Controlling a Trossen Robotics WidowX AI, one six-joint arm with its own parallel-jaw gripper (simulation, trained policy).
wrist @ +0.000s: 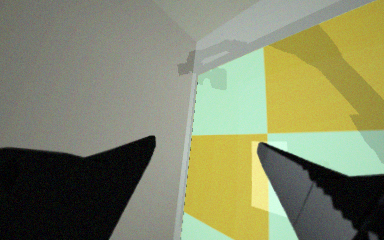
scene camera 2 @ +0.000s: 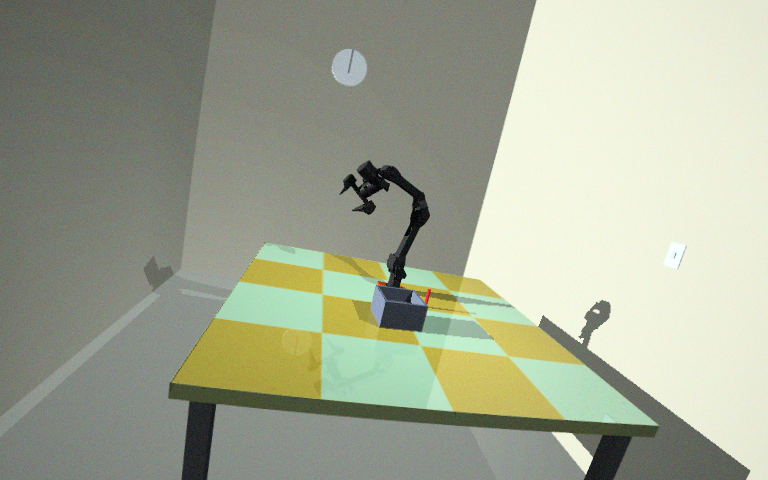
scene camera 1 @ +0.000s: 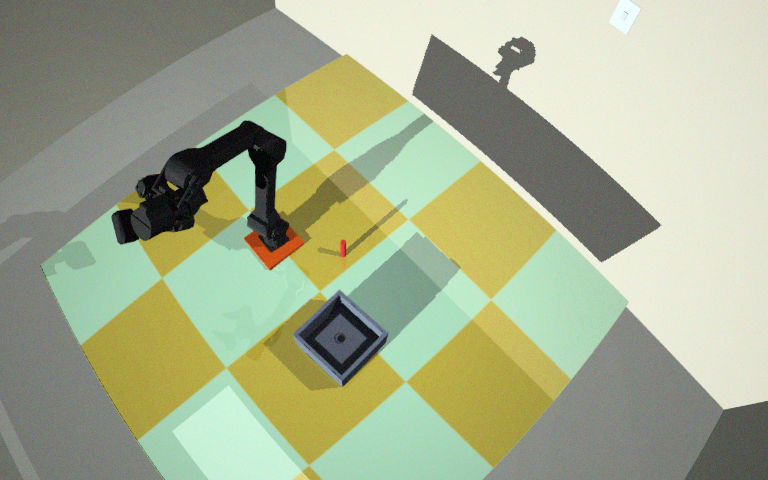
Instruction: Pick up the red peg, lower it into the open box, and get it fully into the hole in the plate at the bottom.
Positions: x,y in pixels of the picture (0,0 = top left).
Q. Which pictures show the box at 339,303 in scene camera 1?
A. Scene camera 2 and scene camera 1 only.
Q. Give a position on a box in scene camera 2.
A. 410,316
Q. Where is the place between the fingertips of my gripper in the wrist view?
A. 205,143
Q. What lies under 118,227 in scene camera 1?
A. My gripper.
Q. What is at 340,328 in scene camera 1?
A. A plate.
